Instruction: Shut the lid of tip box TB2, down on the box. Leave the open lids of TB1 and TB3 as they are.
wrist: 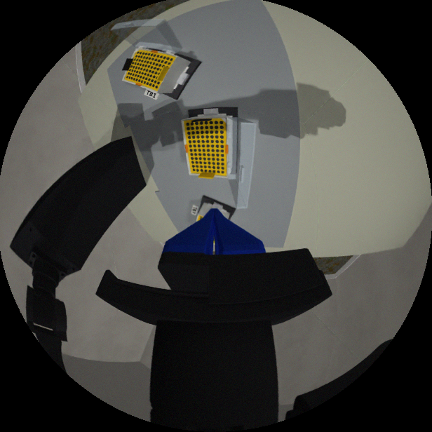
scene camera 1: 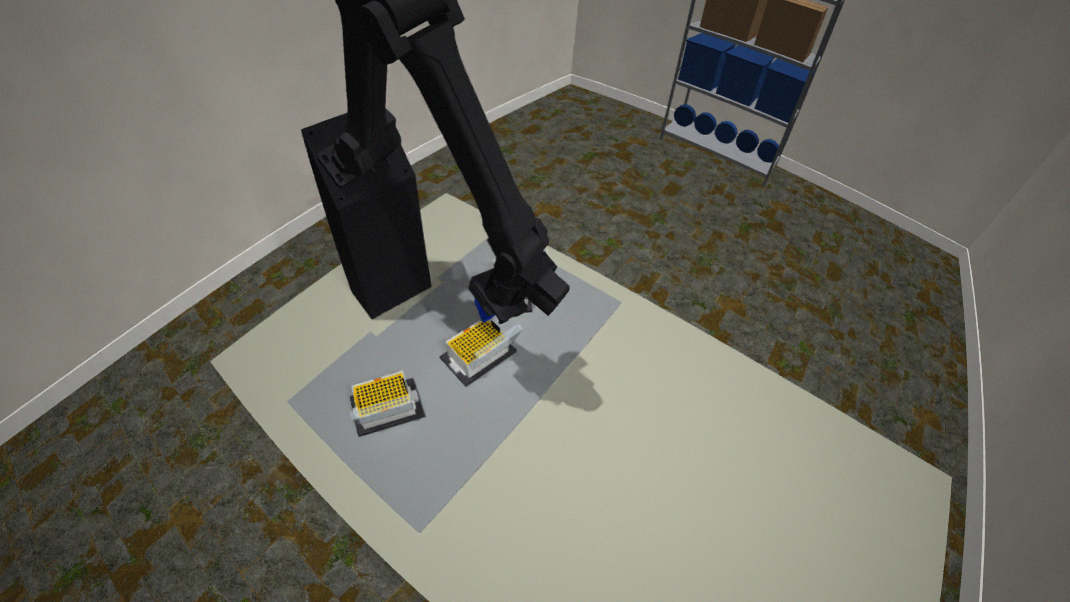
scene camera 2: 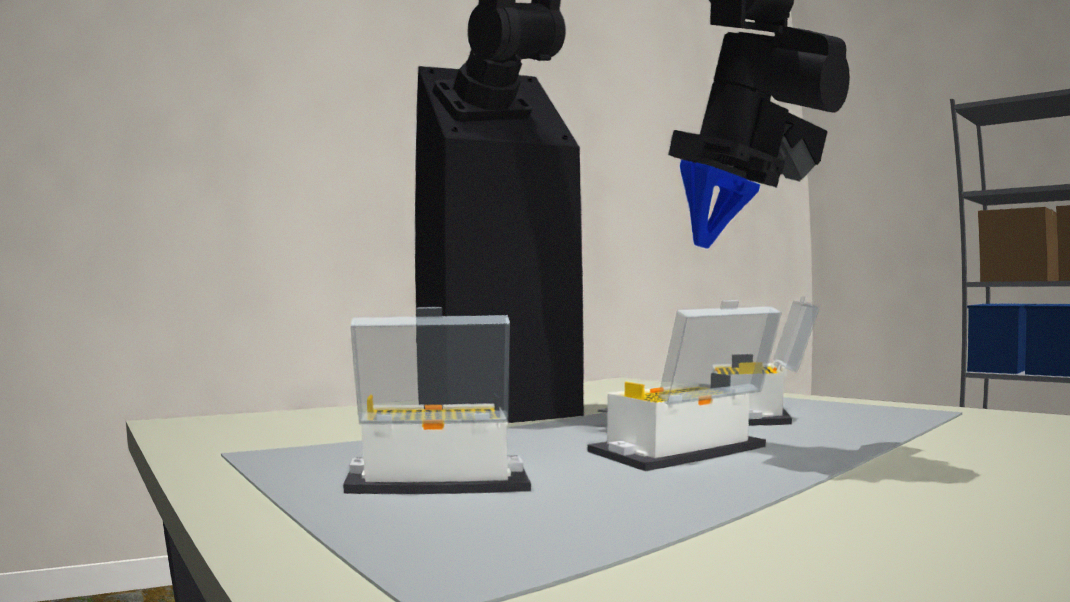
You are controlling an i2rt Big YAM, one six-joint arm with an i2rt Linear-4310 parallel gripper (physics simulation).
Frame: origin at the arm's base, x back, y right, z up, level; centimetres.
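Seen in the pictures: gripper, between the fingertips: (scene camera 1: pixel 484 320) (scene camera 2: pixel 700 246); arm's base, origin of its link: (scene camera 1: pixel 350 158) (scene camera 2: pixel 480 103).
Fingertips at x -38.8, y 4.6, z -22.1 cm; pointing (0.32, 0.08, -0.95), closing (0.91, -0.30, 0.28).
Note:
Offsets run from my fingertips to a thing's top centre. "pt": to the spot under its first point. Level surfaces: height alone.
My gripper (scene camera 1: pixel 484 315) (scene camera 2: pixel 702 244) (wrist: pixel 213 213) is shut and empty, well above the boxes, touching no lid. The middle box @[dx +6.3, dy -3.6, dz -13.7 cm] (scene camera 1: pixel 477 344) (scene camera 2: pixel 699 424) (wrist: pixel 206 147), TB2 by its place in the row, shows no readable label. Its clear lid @[dx -1.3, dy -1.5, dz -5.0 cm] (scene camera 1: pixel 512 334) (scene camera 2: pixel 710 340) (wrist: pixel 245 165) is open, leaning away on the table-front side. TB1 @[dx +11.5, dy -24.3, dz -13.7 cm] (scene camera 2: pixel 770 393) (wrist: pixel 150 69) is labelled in the wrist view; its lid @[pt dx +1.9, dy -24.1, dz -9.8 cm] (scene camera 2: pixel 799 336) is open. My arm hides TB1 in scene camera 1. The box at the other end, TB3 by position (scene camera 1: pixel 383 396) (scene camera 2: pixel 433 452), has its lid (scene camera 2: pixel 430 363) open.
The boxes stand on dark base plates on a grey mat @[dz -20.3 cm] (scene camera 1: pixel 441 464) (scene camera 2: pixel 568 524). The black arm pedestal (scene camera 1: pixel 374 239) (scene camera 2: pixel 501 269) stands behind the mat. A shelf unit with blue and brown boxes stands far beyond the table.

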